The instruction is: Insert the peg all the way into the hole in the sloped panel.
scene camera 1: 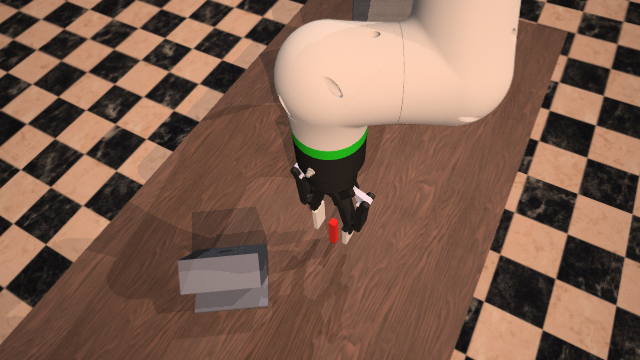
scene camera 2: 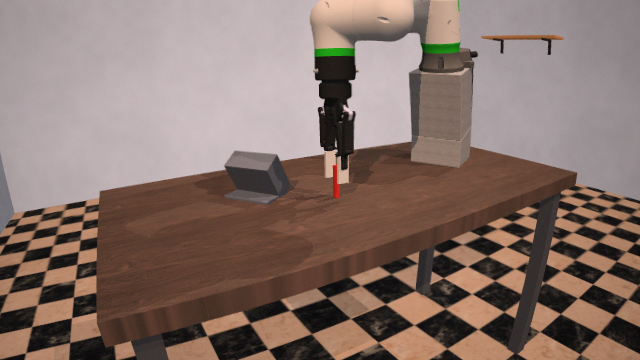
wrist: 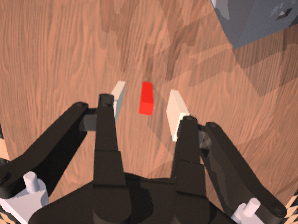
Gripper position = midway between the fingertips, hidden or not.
Observation:
I see my gripper (scene camera 2: 336,179).
My gripper shows as well in scene camera 1 (scene camera 1: 333,230) and in the wrist view (wrist: 146,97).

